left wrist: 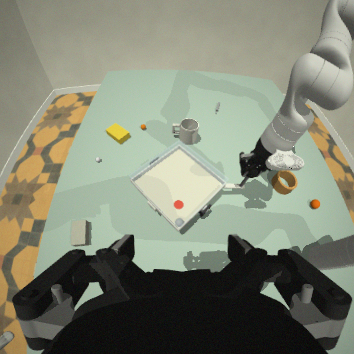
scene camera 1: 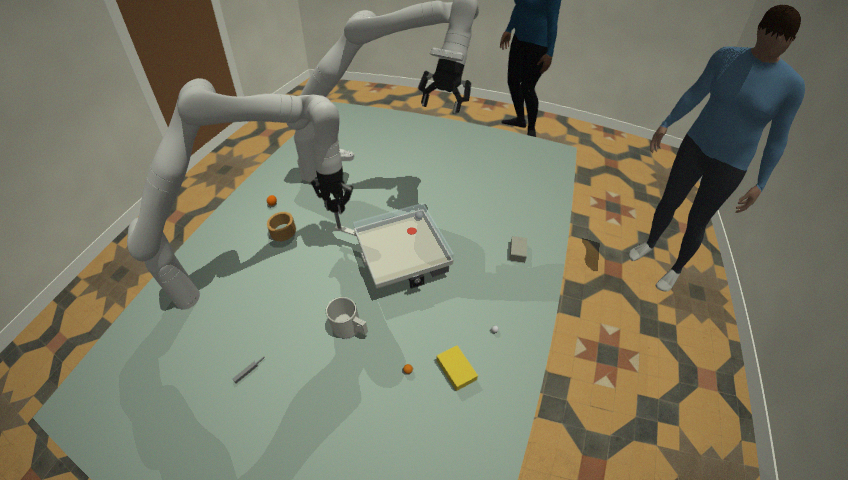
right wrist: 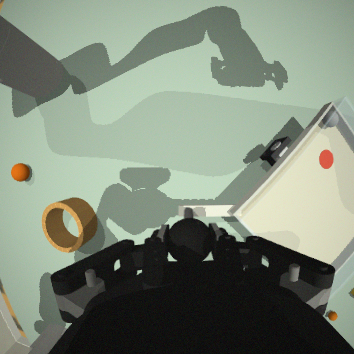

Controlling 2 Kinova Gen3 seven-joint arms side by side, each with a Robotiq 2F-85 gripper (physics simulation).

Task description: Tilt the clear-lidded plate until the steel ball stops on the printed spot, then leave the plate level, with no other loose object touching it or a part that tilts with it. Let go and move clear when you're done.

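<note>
The clear-lidded plate (scene camera 1: 395, 258) (left wrist: 175, 172) (right wrist: 295, 205) stands mid-mat; its exact tilt is hard to judge. The steel ball (scene camera 1: 418, 215) (left wrist: 179, 221) (right wrist: 330, 119) is in the plate's far corner in the scene view, off the red printed spot (scene camera 1: 411, 230) (left wrist: 178, 204) (right wrist: 326, 159). A white arm (scene camera 1: 346, 231) (left wrist: 232, 186) (right wrist: 217, 210) runs from another corner to an upright handle. My right gripper (scene camera 1: 336, 206) (right wrist: 188, 232) is shut on the handle's black knob. My left gripper (scene camera 1: 440, 107) (left wrist: 180, 245) is open, high and away from the plate.
A grey block (scene camera 1: 518, 248) (left wrist: 80, 232), white ball (scene camera 1: 494, 329), yellow block (scene camera 1: 457, 367), mug (scene camera 1: 342, 318), screwdriver-like tool (scene camera 1: 247, 370), wooden ring (scene camera 1: 291, 227) and two orange balls (scene camera 1: 407, 368) (scene camera 1: 271, 201) lie apart from the plate. Black fittings (scene camera 1: 416, 281) (right wrist: 276, 151) are on its sides.
</note>
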